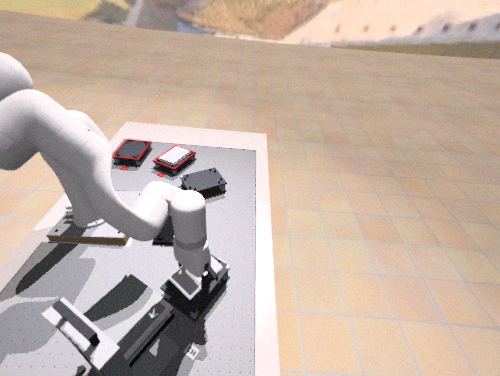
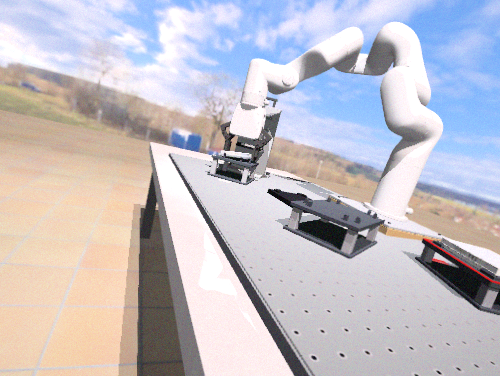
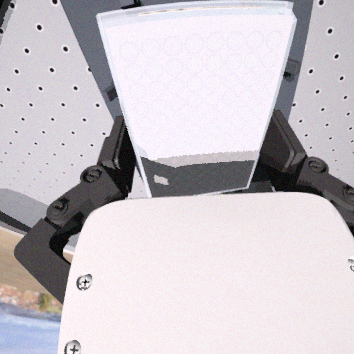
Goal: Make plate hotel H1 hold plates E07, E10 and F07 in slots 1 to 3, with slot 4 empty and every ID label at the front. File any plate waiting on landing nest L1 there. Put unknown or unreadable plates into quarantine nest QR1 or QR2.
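Places are measured from the arm's base along level axes (x left, y ahead, z down), in millimetres.
Pixels of known places: gripper, fingertip midpoint: (image 1: 194, 274) (image 2: 239, 156) (image 3: 197, 129); arm's base, link origin: (image 1: 94, 215) (image 2: 384, 213).
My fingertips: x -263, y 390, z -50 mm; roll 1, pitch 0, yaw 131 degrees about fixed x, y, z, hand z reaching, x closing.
Note:
For each thing: its middle in the pictures, then the offset to it from my fingertips. "pt": a spot on its surface instead.
- white well plate, body centre: (image 3: 199, 127) (image 1: 196, 272) (image 2: 239, 154) dx +4, dy +5, dz -6 mm
- dark raised nest, body centre: (image 3: 198, 99) (image 1: 197, 280) (image 2: 235, 166) dx +1, dy +5, dz +31 mm
- plate hotel, body centre: (image 1: 118, 336) (image 2: 255, 134) dx -191, dy -121, dz -84 mm
- H1 label, surface spot: (image 1: 192, 351) pt dx -169, dy +14, dz +69 mm
- second white plate, body centre: (image 2: 490, 261) (image 1: 175, 155) dx +633, dy -176, dz +22 mm
- dark nest, body centre: (image 2: 337, 221) (image 1: 203, 183) dx +459, dy -26, dz +39 mm
- low dark object, body centre: (image 2: 301, 201) (image 1: 175, 225) dx +235, dy -104, dz +60 mm
My gripper (image 1: 204, 278) (image 2: 243, 151) (image 3: 197, 129) is shut on a white well plate (image 1: 185, 283) (image 2: 236, 154) (image 3: 200, 90), one finger on each side. The plate is level at the top of a dark raised nest (image 1: 192, 306) (image 2: 231, 176) (image 3: 82, 25); whether it touches the nest is unclear. No ID label on it is readable. The plate hotel (image 1: 107, 351) (image 2: 270, 131) stands beside that nest, with a handle on top and an H1 label (image 1: 192, 351) on the table by it; its slots are not clearly visible. A second white plate (image 1: 175, 155) (image 2: 477, 255) rests on a red-rimmed nest (image 1: 161, 164) (image 2: 457, 261).
Another red-rimmed nest (image 1: 132, 149) without a plate stands at the far end of the table. A dark nest (image 1: 204, 180) (image 2: 330, 212) without a plate stands nearer the arm. A low dark object (image 1: 162, 237) (image 2: 284, 195) lies partly behind the arm. The arm base plate (image 1: 90, 239) is at the left.

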